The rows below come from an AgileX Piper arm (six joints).
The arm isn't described. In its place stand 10 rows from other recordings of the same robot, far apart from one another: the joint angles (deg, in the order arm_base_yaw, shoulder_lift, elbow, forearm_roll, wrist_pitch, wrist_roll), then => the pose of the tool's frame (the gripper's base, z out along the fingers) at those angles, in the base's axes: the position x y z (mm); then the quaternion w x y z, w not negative.
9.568 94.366 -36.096 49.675 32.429 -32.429 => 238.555 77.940 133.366 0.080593 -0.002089 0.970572 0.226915
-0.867 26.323 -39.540 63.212 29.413 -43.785 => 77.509 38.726 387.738 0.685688 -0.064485 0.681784 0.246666
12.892 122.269 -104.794 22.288 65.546 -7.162 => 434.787 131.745 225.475 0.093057 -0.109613 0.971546 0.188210
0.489 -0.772 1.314 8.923 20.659 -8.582 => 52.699 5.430 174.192 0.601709 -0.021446 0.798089 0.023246
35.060 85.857 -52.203 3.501 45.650 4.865 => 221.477 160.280 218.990 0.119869 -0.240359 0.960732 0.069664
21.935 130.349 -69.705 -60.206 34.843 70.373 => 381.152 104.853 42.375 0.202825 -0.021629 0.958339 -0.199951
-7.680 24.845 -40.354 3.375 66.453 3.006 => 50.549 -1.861 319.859 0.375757 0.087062 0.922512 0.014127
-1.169 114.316 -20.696 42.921 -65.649 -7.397 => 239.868 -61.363 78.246 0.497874 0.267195 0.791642 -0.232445
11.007 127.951 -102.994 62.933 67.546 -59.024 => 444.032 162.661 209.165 0.214956 -0.334651 0.806745 0.436996
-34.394 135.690 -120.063 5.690 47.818 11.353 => 438.836 -292.307 190.765 0.274945 0.393934 0.876988 -0.010671
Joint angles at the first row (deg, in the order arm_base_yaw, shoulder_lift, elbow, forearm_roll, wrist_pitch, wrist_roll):
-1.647, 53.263, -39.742, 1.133, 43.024, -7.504
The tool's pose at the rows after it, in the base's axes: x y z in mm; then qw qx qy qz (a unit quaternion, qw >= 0):
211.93 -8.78 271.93 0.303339 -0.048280 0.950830 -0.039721
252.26 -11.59 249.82 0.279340 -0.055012 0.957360 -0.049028
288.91 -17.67 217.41 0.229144 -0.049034 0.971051 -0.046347
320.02 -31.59 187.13 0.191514 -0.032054 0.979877 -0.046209
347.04 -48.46 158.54 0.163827 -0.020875 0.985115 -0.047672
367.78 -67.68 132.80 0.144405 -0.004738 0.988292 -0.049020
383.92 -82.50 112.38 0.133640 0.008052 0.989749 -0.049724
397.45 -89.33 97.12 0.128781 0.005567 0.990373 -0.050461
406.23 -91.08 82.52 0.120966 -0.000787 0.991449 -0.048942
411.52 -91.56 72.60 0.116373 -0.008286 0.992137 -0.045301
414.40 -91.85 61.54 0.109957 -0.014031 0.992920 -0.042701
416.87 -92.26 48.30 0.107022 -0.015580 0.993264 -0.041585
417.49 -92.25 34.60 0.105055 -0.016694 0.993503 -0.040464
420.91 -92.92 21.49 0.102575 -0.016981 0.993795 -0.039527
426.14 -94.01 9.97 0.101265 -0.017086 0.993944 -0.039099
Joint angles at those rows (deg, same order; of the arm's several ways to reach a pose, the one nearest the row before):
-1.646, 64.253, -43.196, -2.728, 38.378, -5.864
-1.648, 75.037, -46.591, -4.906, 33.796, -4.949
-2.660, 86.493, -50.883, -4.966, 32.567, -4.893
-4.896, 96.438, -55.807, -4.965, 31.881, -4.948
-7.276, 105.259, -61.173, -4.965, 31.524, -5.914
-9.793, 112.599, -66.209, -5.018, 31.349, -6.452
-11.518, 118.311, -70.689, -5.070, 31.286, -6.625
-12.080, 122.619, -74.486, -5.069, 31.276, -7.462
-12.080, 126.032, -77.074, -4.907, 31.350, -8.309
-12.079, 128.233, -78.709, -4.137, 31.350, -9.769
-12.080, 130.265, -79.744, -3.767, 31.119, -10.702
-12.079, 132.485, -80.524, -3.753, 30.035, -10.841
-12.079, 134.512, -80.770, -3.752, 28.500, -10.907
-12.080, 136.937, -82.145, -3.752, 27.752, -10.908
-12.080, 139.406, -84.199, -3.752, 27.495, -10.907

